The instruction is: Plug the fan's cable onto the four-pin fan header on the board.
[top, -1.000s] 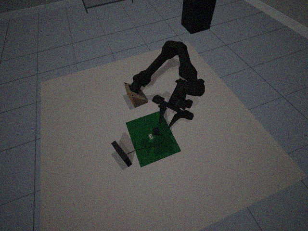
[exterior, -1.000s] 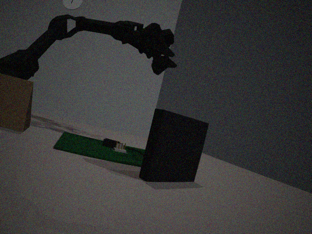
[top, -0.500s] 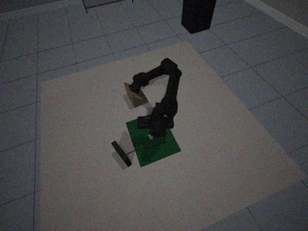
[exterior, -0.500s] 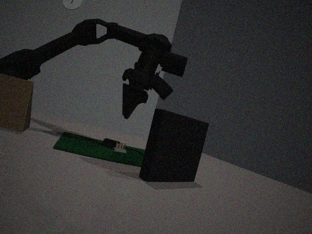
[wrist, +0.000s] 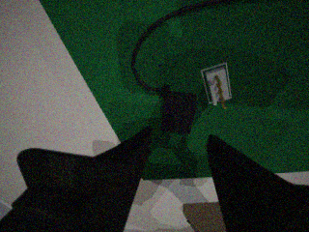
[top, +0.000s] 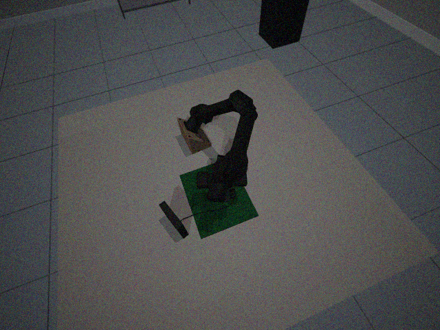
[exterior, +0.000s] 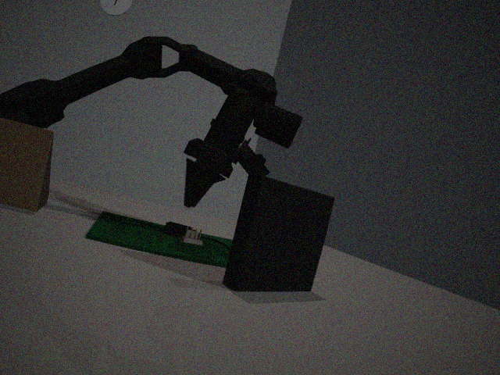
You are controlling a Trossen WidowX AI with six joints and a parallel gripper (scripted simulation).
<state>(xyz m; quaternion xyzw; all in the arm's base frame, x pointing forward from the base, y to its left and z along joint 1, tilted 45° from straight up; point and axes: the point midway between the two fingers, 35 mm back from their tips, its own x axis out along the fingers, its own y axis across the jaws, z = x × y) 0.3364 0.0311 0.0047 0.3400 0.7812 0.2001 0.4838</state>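
Now: the black plug 10 mm behind my gripper tip and 40 mm below it. Also, from my gripper tip: green board (10 mm ahead, 30 mm to the right, 70 mm below); white four-pin fan header (10 mm ahead, 40 mm to the right, 60 mm below); black fan (70 mm ahead, 210 mm to the right).
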